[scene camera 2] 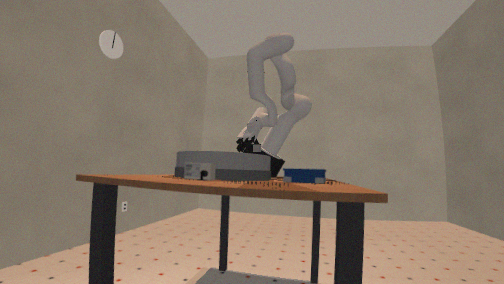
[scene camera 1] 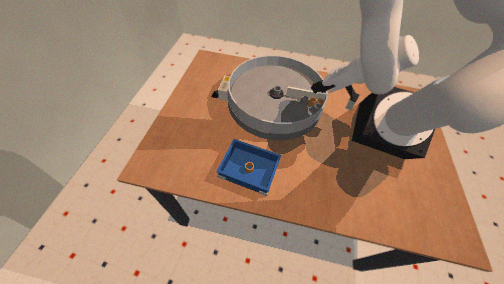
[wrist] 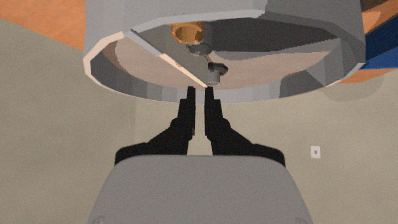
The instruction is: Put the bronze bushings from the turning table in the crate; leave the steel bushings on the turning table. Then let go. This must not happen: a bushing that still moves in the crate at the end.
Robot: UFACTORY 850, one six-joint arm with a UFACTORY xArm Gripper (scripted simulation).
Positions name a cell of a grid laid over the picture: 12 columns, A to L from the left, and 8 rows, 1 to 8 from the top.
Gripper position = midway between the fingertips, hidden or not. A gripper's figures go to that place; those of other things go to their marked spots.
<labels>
The gripper (scene camera 1: H3): 0.91 m from the lens. A grey turning table (scene camera 1: G3): 0.99 m from the lens. A blue crate (scene camera 1: F5) is 0.80 m from the lens. The marked spots on the blue crate and the grey turning table are 0.38 m apart.
</labels>
